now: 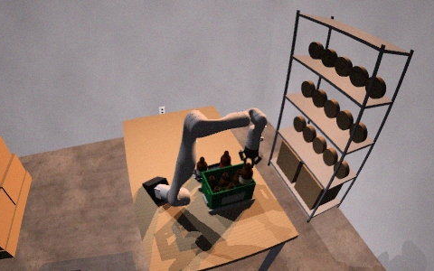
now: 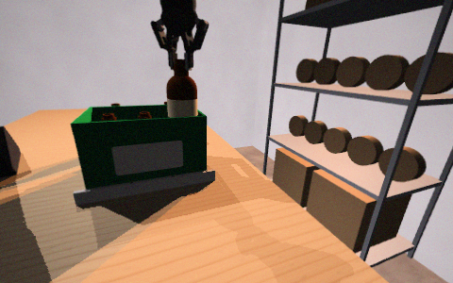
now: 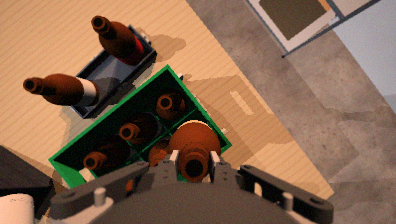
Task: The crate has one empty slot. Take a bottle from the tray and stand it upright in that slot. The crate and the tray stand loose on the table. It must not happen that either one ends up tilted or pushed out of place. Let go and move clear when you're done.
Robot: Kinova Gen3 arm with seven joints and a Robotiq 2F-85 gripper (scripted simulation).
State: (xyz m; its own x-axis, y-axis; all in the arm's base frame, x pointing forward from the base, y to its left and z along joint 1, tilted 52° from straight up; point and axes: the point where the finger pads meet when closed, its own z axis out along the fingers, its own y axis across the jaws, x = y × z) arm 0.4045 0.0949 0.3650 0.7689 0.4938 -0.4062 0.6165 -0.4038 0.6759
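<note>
Now: hand 70 mm above the brown bottle. Round my hand: green crate 210 mm below, 80 mm behind, 60 mm to the left; then dark tray 290 mm to the left, 280 mm below, 40 mm behind.
</note>
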